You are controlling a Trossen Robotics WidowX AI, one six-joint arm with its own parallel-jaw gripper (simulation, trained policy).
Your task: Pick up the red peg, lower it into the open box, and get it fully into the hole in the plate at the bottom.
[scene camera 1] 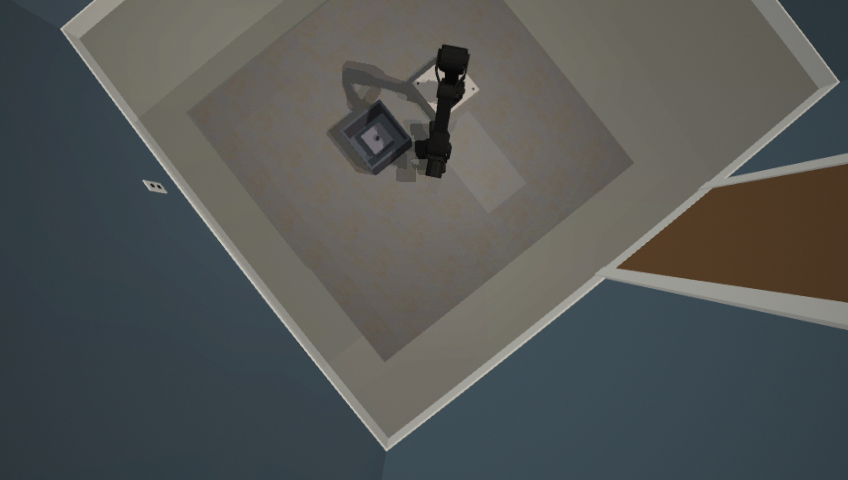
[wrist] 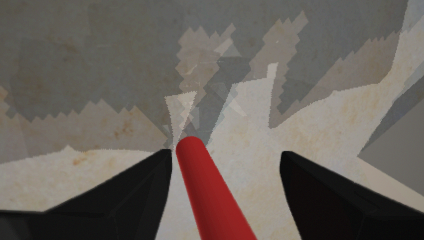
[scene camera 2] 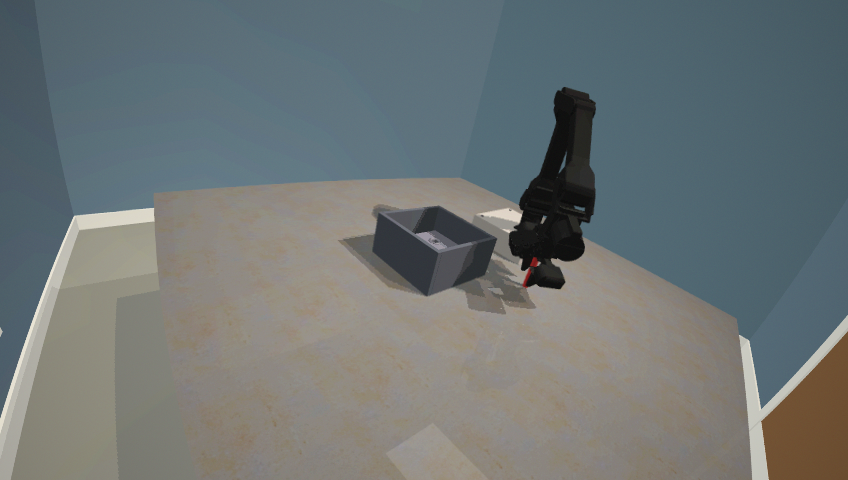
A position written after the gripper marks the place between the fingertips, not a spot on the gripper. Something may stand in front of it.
Note:
In view: the gripper (scene camera 2: pixel 525 278) and a grey box (scene camera 2: pixel 431 271).
The grey box also shows in scene camera 1 (scene camera 1: pixel 377 112). The gripper shows as well in the wrist view (wrist: pixel 226 159). The wrist view does not show the grey box: it is out of frame.

